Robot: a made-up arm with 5 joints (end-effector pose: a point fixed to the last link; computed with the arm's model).
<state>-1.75 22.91 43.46 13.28 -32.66</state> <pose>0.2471 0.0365 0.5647 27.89 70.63 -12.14</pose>
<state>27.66 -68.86 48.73 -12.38 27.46</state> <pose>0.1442 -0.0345 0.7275 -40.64 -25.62 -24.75</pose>
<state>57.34 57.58 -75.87 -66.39 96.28</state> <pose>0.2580 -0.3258 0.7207 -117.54 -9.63 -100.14</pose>
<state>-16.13 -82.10 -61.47 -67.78 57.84</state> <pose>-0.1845 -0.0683 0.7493 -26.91 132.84 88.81</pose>
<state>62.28 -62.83 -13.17 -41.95 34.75</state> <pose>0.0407 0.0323 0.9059 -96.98 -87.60 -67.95</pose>
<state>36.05 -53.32 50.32 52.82 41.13</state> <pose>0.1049 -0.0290 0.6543 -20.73 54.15 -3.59</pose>
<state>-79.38 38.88 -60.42 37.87 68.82</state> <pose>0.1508 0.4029 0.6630 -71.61 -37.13 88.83</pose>
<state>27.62 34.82 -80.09 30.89 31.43</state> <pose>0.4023 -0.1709 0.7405 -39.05 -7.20 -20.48</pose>
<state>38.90 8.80 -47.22 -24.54 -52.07</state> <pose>0.3179 -0.1678 0.8582 15.32 -76.03 -0.02</pose>
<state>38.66 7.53 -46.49 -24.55 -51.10</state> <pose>0.3149 -0.1640 0.8615 14.33 -76.24 -0.08</pose>
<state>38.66 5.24 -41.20 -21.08 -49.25</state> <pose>0.3147 -0.1643 0.8516 15.88 -70.90 -4.30</pose>
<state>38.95 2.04 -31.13 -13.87 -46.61</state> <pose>0.3140 -0.1666 0.8246 19.99 -59.07 -12.34</pose>
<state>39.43 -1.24 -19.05 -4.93 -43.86</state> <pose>0.3074 -0.1655 0.7868 25.14 -43.53 -21.19</pose>
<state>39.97 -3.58 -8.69 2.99 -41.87</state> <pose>0.2957 -0.1601 0.7521 29.82 -29.17 -28.10</pose>
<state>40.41 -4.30 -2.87 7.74 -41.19</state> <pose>0.2870 -0.1559 0.7309 33.09 -20.32 -32.01</pose>
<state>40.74 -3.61 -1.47 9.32 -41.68</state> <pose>0.2852 -0.1564 0.7223 34.95 -17.36 -33.57</pose>
